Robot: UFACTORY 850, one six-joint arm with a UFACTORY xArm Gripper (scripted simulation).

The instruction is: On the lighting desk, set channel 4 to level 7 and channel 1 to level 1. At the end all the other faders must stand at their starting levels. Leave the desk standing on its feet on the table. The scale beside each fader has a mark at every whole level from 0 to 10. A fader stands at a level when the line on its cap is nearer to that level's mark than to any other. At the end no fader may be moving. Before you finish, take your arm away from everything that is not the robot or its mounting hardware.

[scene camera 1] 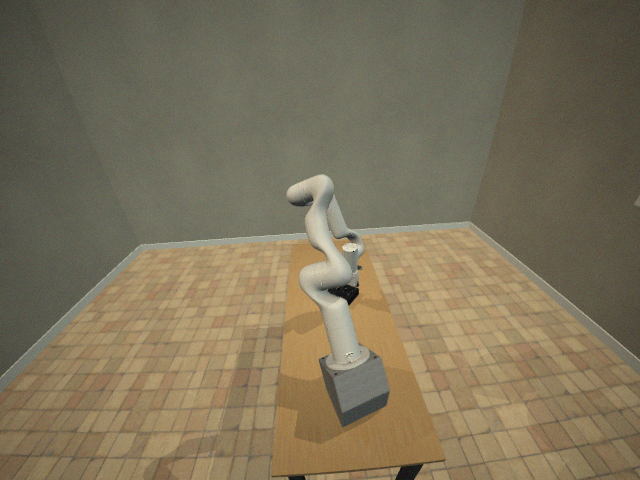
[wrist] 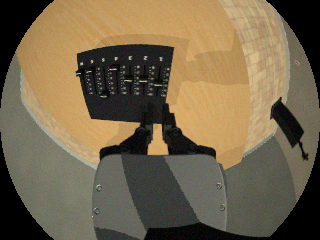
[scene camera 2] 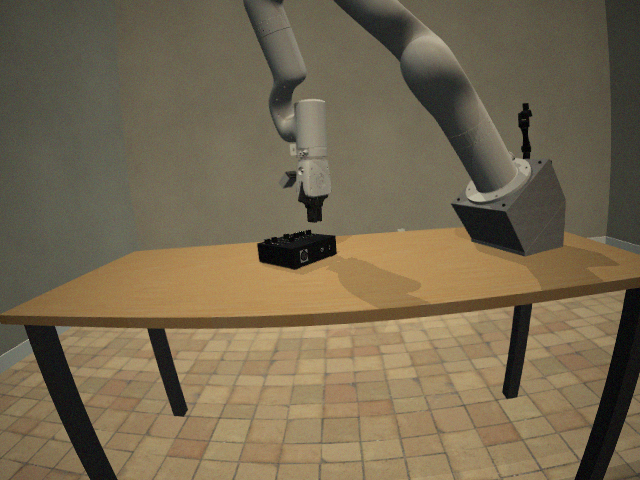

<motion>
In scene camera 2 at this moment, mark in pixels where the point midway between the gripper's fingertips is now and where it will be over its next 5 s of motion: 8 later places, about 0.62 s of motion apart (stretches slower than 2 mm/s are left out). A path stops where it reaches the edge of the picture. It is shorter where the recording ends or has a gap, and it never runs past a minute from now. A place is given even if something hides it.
The gripper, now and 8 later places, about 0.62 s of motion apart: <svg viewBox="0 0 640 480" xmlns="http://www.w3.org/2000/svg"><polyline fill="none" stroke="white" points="314,221 315,221 315,223 315,227 314,229 315,232 314,233 312,233 310,232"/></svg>
</motion>
